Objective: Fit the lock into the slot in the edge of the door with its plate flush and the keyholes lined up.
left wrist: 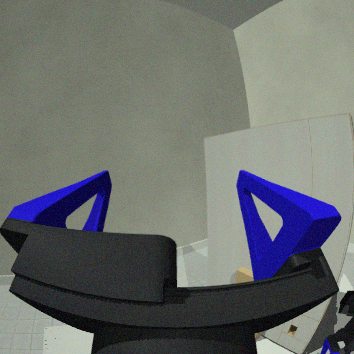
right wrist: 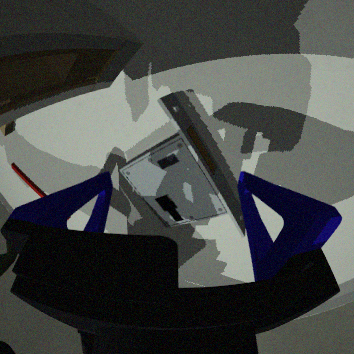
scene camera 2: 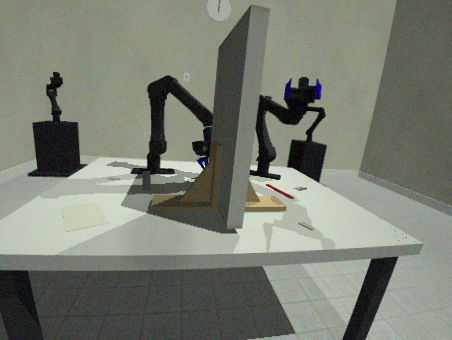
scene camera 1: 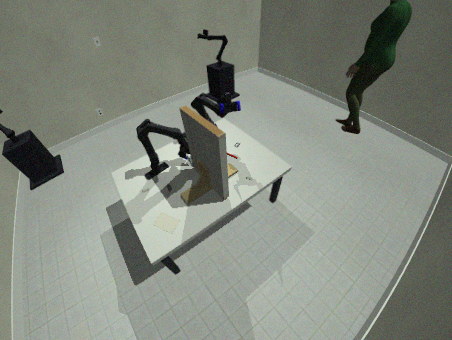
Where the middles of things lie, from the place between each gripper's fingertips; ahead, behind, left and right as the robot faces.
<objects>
I see the lock [right wrist: 182, 166] 3 cm below my right hand, 2 cm to the left of it and 2 cm behind it. The rest, counted from my right hand: grey door [scene camera 2: 240, 62]: 28 cm ahead, 25 cm above, 3 cm to the right; paper sheet [scene camera 2: 77, 217]: 45 cm to the right, 34 cm ahead, 4 cm below; wooden base [scene camera 2: 202, 196]: 28 cm ahead, 6 cm above, 3 cm to the right.
My left gripper is now 90 mm short of the grey door, 300 mm to the left of it and 180 mm above it. The rest, counted from my left hand: paper sheet (150 mm ahead, 710 mm to the right, 470 mm below); lock (210 mm behind, 250 mm to the right, 460 mm below); wooden base (90 mm ahead, 300 mm to the right, 370 mm below).
</objects>
